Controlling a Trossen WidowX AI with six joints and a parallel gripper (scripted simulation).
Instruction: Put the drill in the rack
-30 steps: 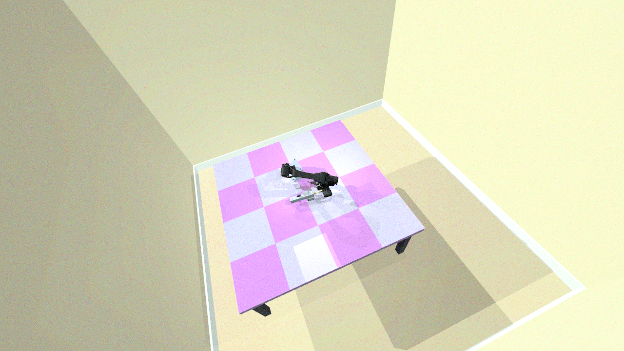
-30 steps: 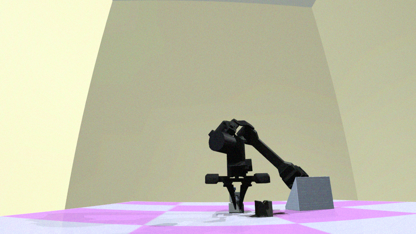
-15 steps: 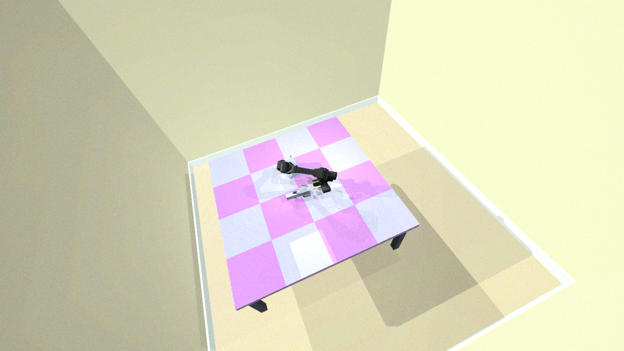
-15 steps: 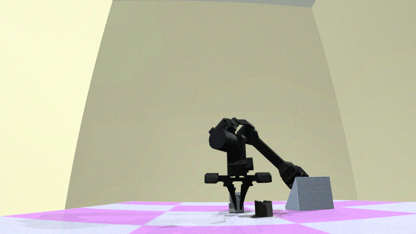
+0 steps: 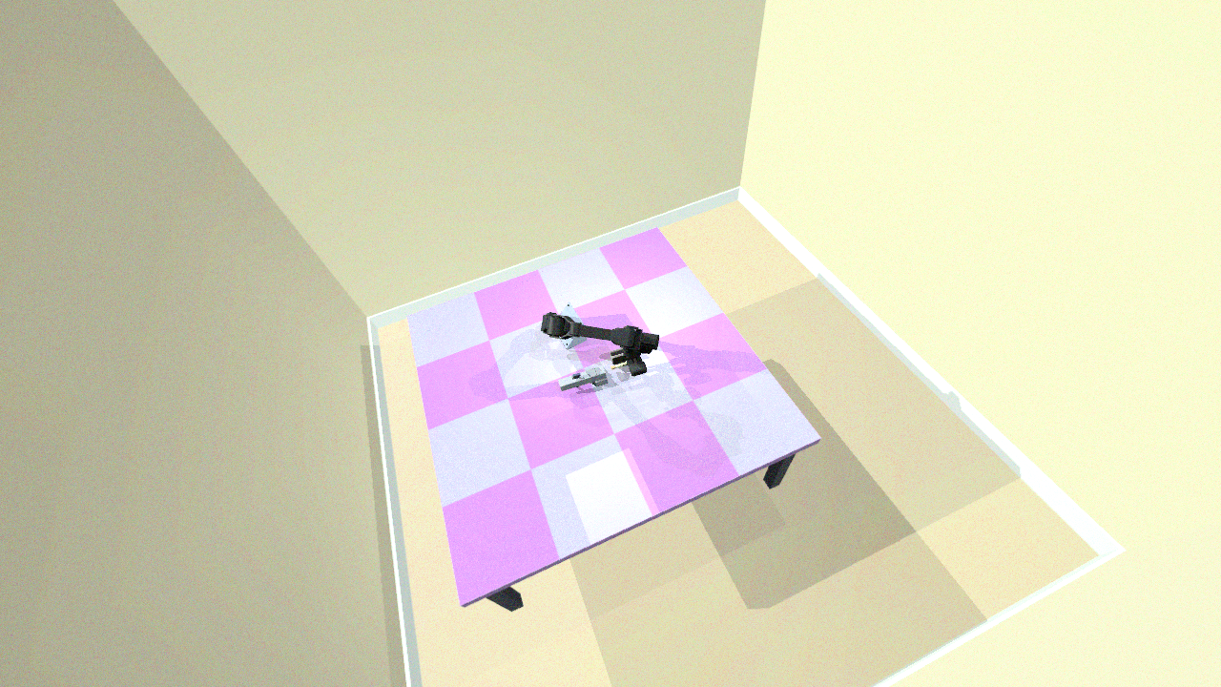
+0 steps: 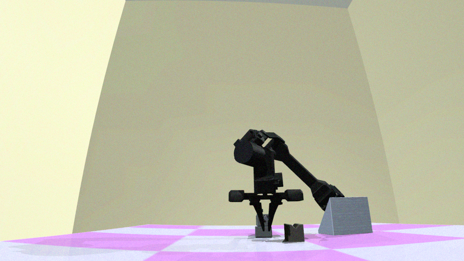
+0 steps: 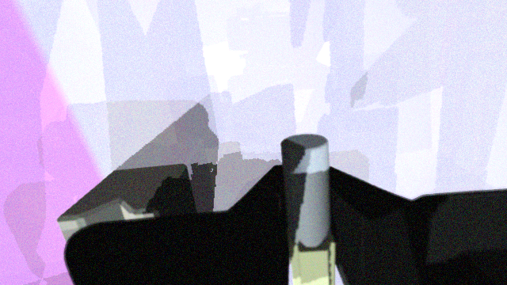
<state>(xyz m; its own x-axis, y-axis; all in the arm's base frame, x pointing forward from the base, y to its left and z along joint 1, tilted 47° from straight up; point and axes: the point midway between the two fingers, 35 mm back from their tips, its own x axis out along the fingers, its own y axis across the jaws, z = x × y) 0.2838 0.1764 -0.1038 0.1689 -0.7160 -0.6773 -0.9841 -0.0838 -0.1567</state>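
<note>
Right now the rack is 80 mm behind my gripper tip, 30 mm to the right of it and 10 mm below it. Round my gripper tip: key: 10 mm behind, 230 mm to the right, 30 mm above; then grey holder block: 10 mm behind, 200 mm to the right, 10 mm above; then drill: 40 mm to the right, 30 mm above.
</note>
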